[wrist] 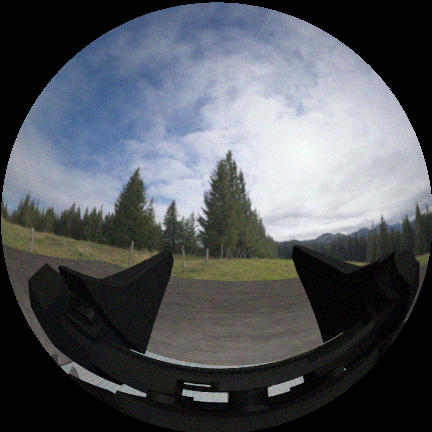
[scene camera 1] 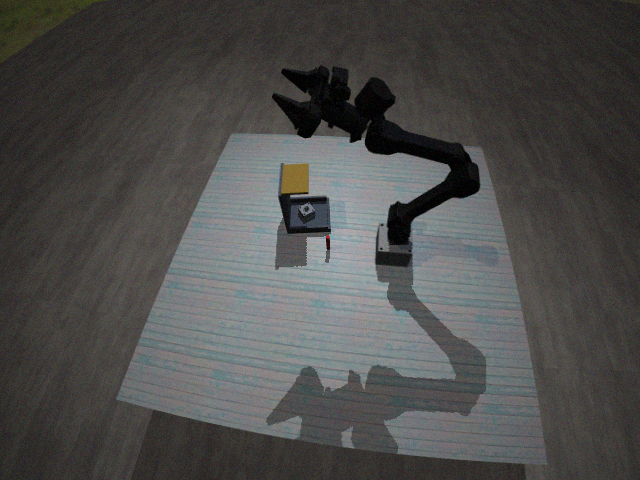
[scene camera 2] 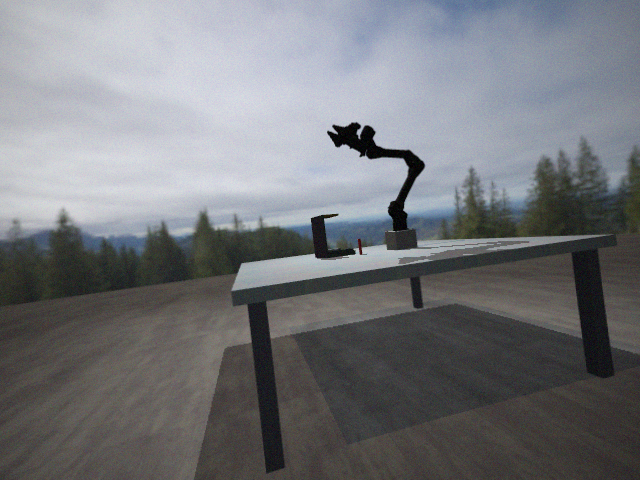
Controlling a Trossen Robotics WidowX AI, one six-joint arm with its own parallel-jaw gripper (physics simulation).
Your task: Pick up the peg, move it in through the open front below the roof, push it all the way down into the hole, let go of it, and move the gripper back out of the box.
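Frame: origin at the arm's base, x back, y right, z up, level; millimetres.
Where they show: gripper, fingertip midpoint: (wrist: 234,255) (scene camera 1: 277,82) (scene camera 2: 329,128); arm's base, origin of the base link: (scene camera 1: 398,236) (scene camera 2: 400,230).
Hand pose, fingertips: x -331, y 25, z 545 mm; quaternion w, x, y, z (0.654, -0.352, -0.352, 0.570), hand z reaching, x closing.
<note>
Each offset is from my fingertips to the top centre of the thing. "spot": to the spot under its first point. Level surfaces: height alone.
A small red peg @(dx +87, dy -11, dz -564 mm) (scene camera 1: 327,242) (scene camera 2: 360,246) stands upright on the table, beside the box's near right corner in scene camera 1. The box has a dark floor tray (scene camera 1: 321,214) (scene camera 2: 341,252), a tall dark back wall (scene camera 2: 319,236) and a yellow roof @(spot: dx -22, dy +137, dz -420 mm) (scene camera 1: 295,178) (scene camera 2: 328,215). A light grey block @(dx -1, dy +151, dz -603 mm) (scene camera 1: 306,211) with a hole in its top sits on the tray, turned at an angle. My gripper (scene camera 1: 277,83) (scene camera 2: 330,129) (wrist: 234,255) is open and empty, raised high above the table and the box, its fingers pointing away from the arm's base. The peg and box do not show in the wrist view.
The arm's grey base block (scene camera 1: 393,252) (scene camera 2: 401,239) stands to the right of the box and peg. The table top @(dz -644 mm) (scene camera 1: 232,320) (scene camera 2: 289,276) carries shadows of the arm, box and peg. The box's low rims and raised roof stand around the block.
</note>
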